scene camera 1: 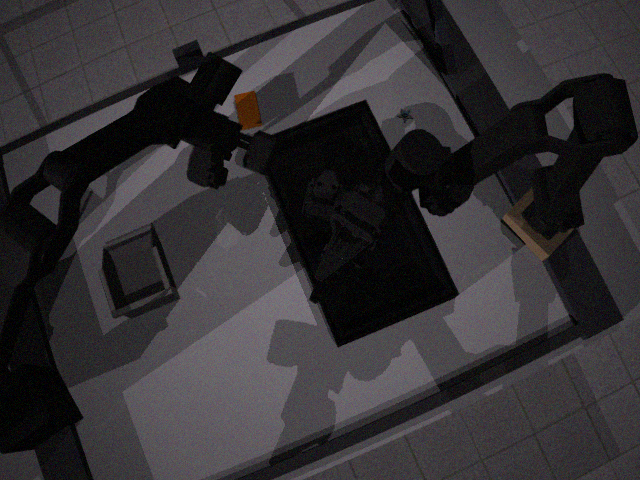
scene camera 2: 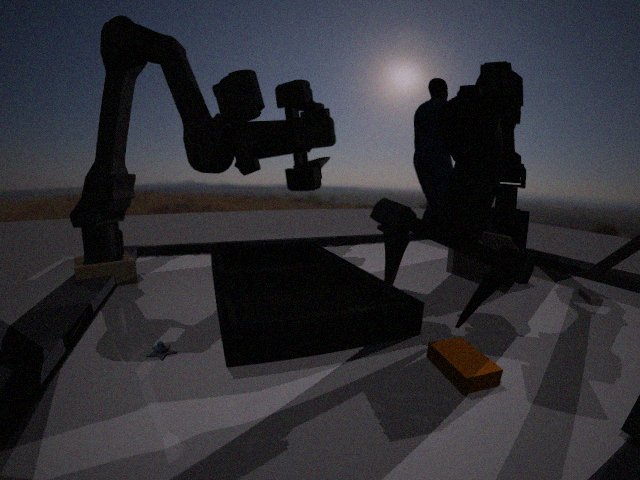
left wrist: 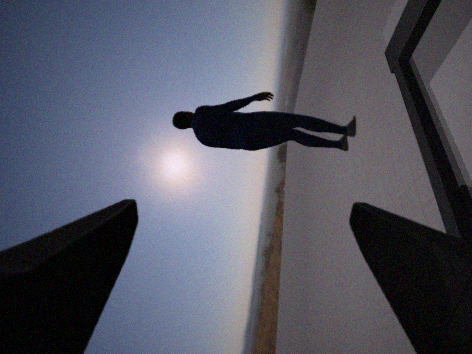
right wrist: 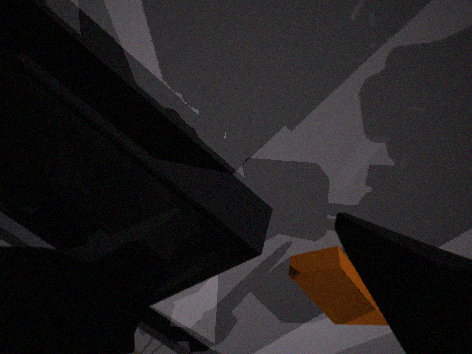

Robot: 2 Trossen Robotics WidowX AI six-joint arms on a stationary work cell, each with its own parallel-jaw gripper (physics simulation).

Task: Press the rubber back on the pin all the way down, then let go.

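Where they show: left gripper, fingertip midpoint: (scene camera 1: 314,291) (left wrist: 246,211); right gripper, fingertip midpoint: (scene camera 2: 420,310) (right wrist: 258,217); left arm's base, origin of the base link: (scene camera 1: 546,215) (scene camera 2: 103,258); right arm's base, origin of the base link: (scene camera 1: 11,408) (scene camera 2: 505,209).
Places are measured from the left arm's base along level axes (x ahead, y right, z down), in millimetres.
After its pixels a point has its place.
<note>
The pin (scene camera 1: 404,114) {x 28, y 304, z 31 mm} (scene camera 2: 161,351) {x 25, y 305, z 37 mm} is a small star lying on the table, at the upper right in scene camera 1 and the lower left in scene camera 2. A small bluish piece stands on its middle, perhaps the rubber back; how far down it sits is too small to tell. My right gripper (scene camera 2: 424,304) {x 275, y 429, z 15 mm} (right wrist: 258,217) {x 275, y 429, z 15 mm} is open and empty, low near the black box's corner, between box and orange block, well away from the pin. My left gripper (scene camera 2: 324,129) {x 386, y 139, z -216 mm} (left wrist: 246,211) {x 386, y 139, z -216 mm} is open and empty, raised high and pointing level. The pin does not show in either wrist view.
A large black box (scene camera 1: 398,310) {x 293, y 62, z 1 mm} (scene camera 2: 325,330) {x 158, y 397, z 13 mm} (right wrist: 225,210) {x 276, y 410, z 9 mm} fills the middle of the table. An orange block (scene camera 1: 248,110) {x 227, y 503, z 22 mm} (scene camera 2: 465,364) {x 212, y 516, z 22 mm} (right wrist: 330,285) {x 237, y 496, z 22 mm} lies beside my right gripper. A small open box (scene camera 1: 144,308) {x 591, y 349, z 10 mm} stands at the left. A person (scene camera 2: 434,129) (left wrist: 240,127) stands beyond the table.
</note>
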